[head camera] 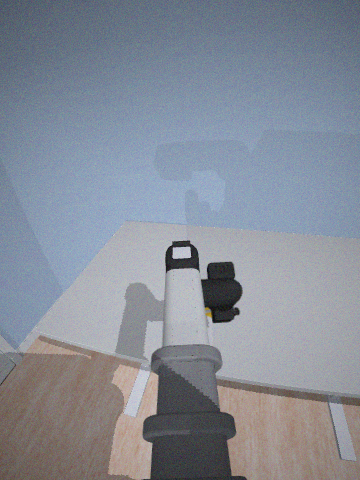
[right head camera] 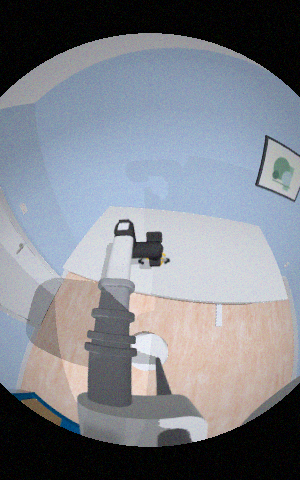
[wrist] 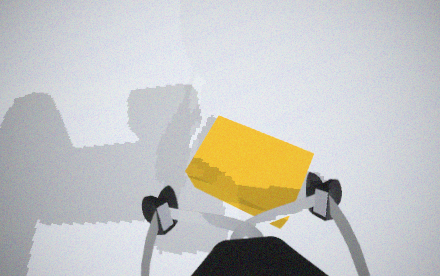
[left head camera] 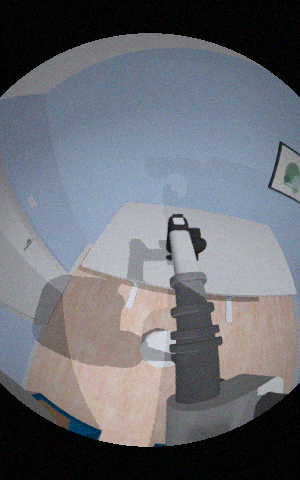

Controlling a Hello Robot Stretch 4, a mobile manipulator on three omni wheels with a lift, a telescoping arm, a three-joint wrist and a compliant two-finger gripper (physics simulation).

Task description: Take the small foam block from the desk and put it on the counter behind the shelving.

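The yellow foam block lies on the white desk, turned at an angle. In the head camera view a sliver of the block shows beside the arm. My gripper is open over the desk, its two fingertips wide apart. In the wrist view the block is just beyond the fingertips, nearer the right one, and the right finger's strip overlaps its lower edge. The gap in height between fingertips and block is hard to tell. The counter and shelving do not show.
A blue wall stands behind the desk, with a framed picture at the right. A door is at the left. A round white object is on the wood floor below the arm. A blue-edged item is at the lower left.
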